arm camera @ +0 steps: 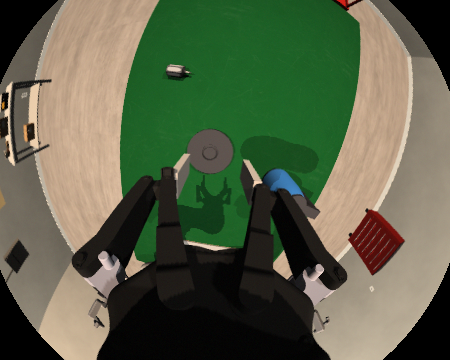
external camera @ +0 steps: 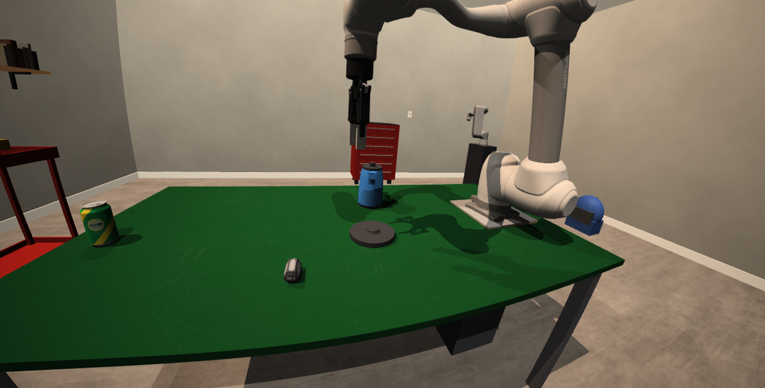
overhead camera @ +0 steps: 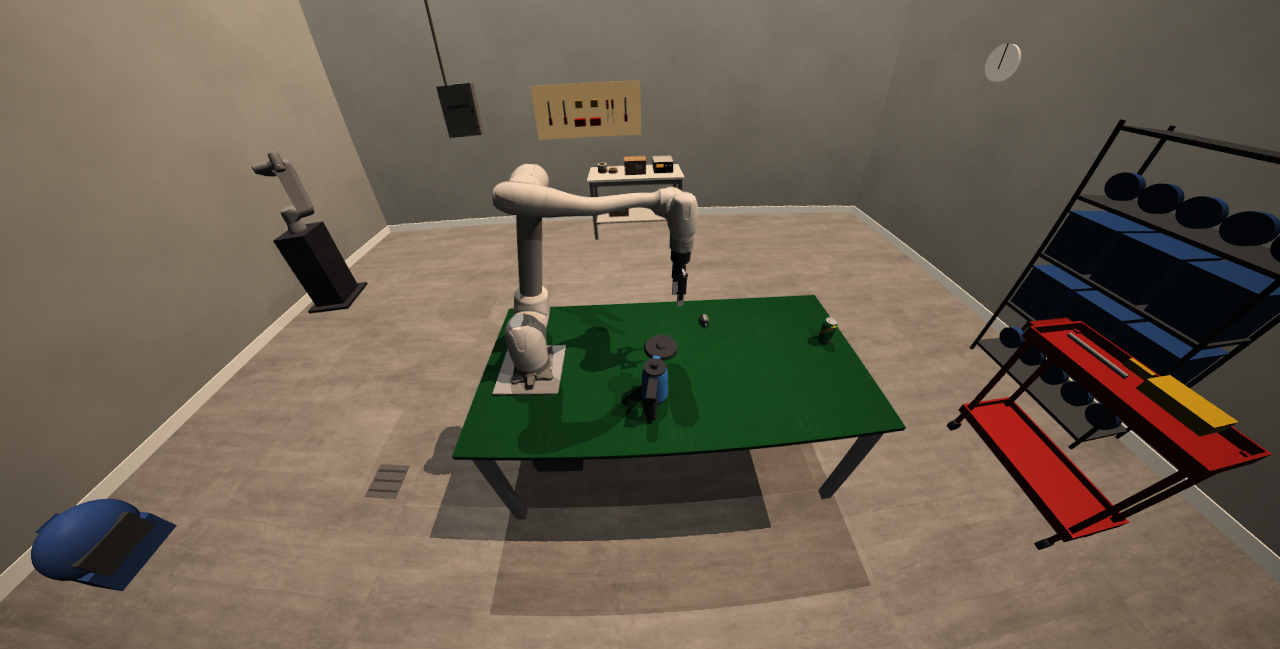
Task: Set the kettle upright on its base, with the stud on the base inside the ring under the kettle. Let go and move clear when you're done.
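Now: the blue kettle 27 cm to the right of my hand, 23 cm below it and 16 cm behind it. From my hand the other things lie so: yellow can 74 cm ahead, 26 cm below, 10 cm to the right; then dark round base 31 cm below, 6 cm behind, 2 cm to the left.
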